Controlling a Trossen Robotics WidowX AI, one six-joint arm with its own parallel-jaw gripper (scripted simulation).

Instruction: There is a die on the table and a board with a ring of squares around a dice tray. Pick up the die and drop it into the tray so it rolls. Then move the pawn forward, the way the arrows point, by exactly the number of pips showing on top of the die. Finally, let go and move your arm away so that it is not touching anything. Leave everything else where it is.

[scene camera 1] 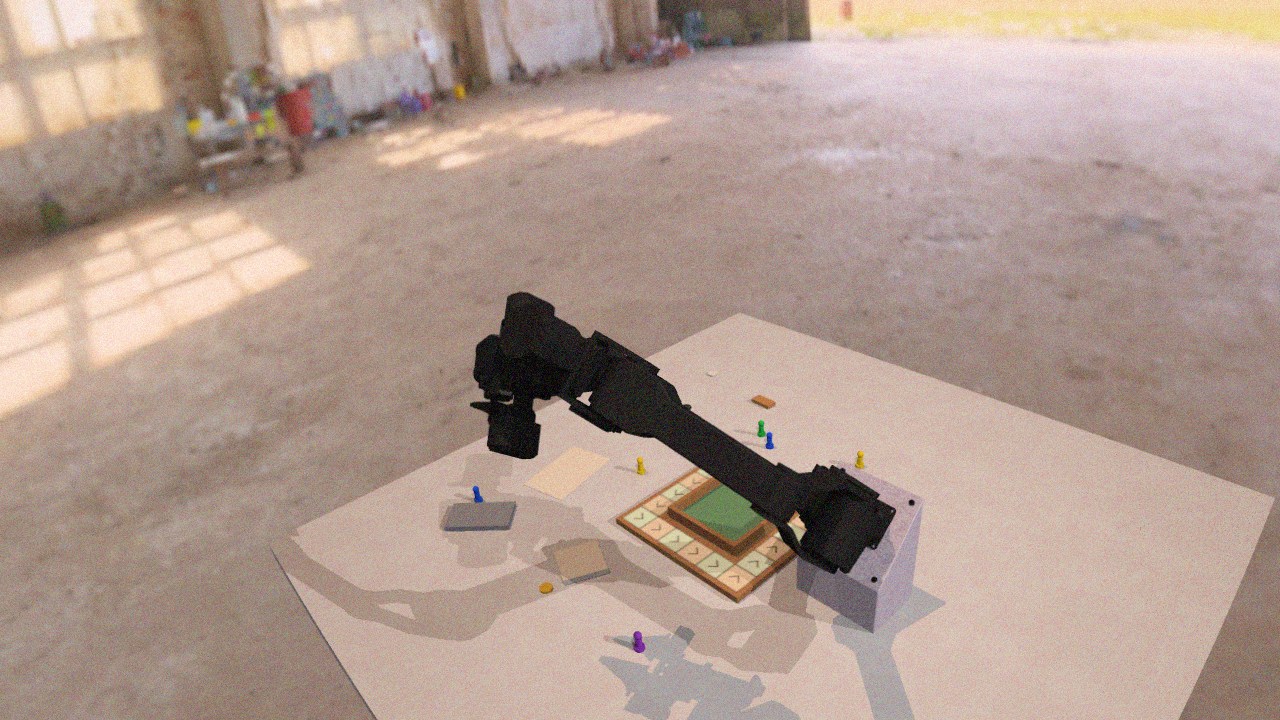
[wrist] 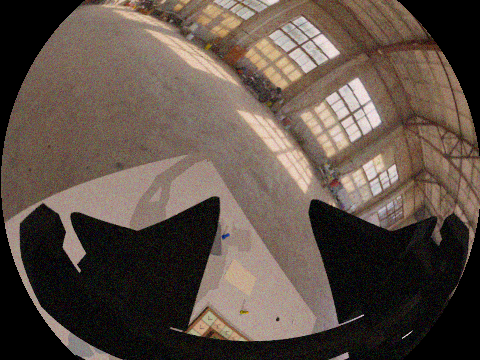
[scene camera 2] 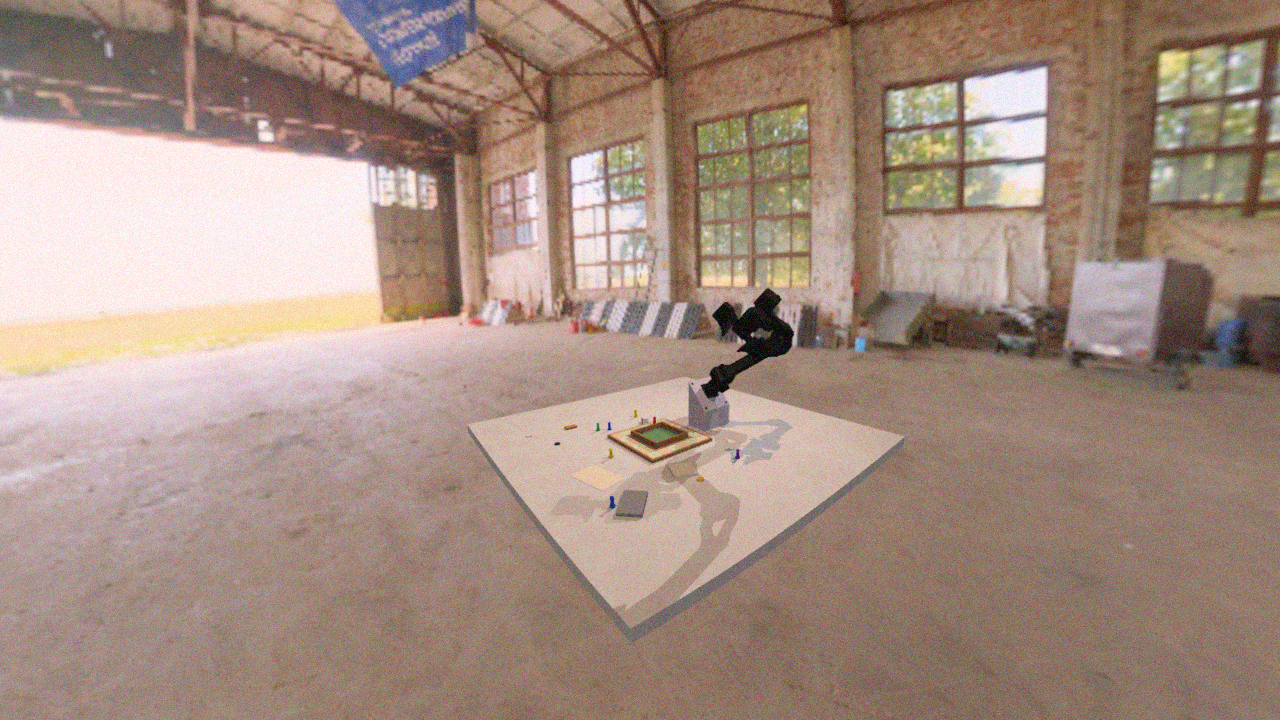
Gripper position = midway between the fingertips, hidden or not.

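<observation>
Gripper (scene camera 1: 476, 382), (wrist: 266, 205), (scene camera 2: 730, 343): open, holding nothing. Grey tile (scene camera 1: 474, 516). Cream card (scene camera 1: 561, 477), (scene camera 2: 595, 476).
</observation>
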